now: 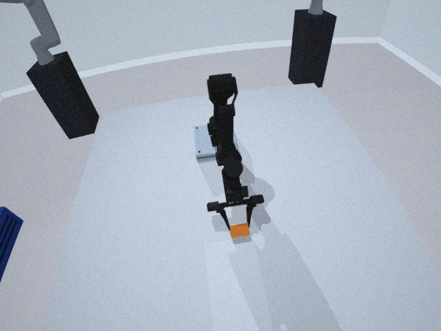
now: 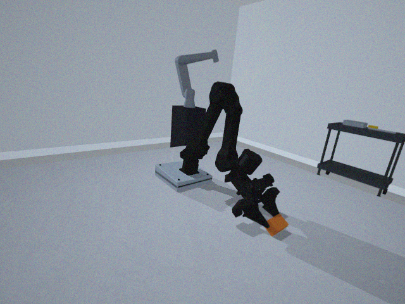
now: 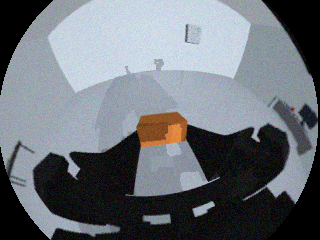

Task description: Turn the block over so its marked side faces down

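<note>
The orange block is 10 mm below my gripper tip.
</note>
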